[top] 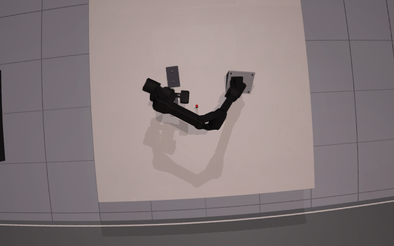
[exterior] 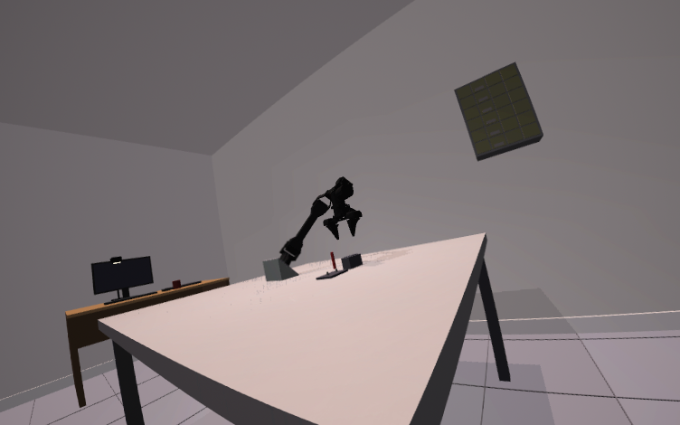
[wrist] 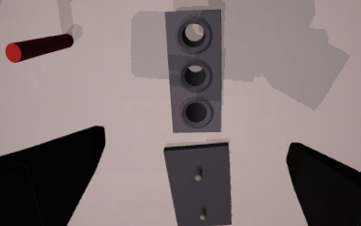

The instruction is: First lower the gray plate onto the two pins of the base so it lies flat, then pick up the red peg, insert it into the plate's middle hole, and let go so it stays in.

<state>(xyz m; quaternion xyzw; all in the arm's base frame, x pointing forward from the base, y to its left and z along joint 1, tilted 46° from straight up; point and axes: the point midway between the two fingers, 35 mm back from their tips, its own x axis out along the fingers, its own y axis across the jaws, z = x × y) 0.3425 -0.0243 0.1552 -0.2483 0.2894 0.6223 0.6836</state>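
The gray plate lies 9 cm below my gripper tip and 1 cm to the left of it. Round my gripper tip: red peg 13 cm behind, 9 cm below, 4 cm to the left; dark flat base 13 cm to the right, 12 cm below, 1 cm ahead.
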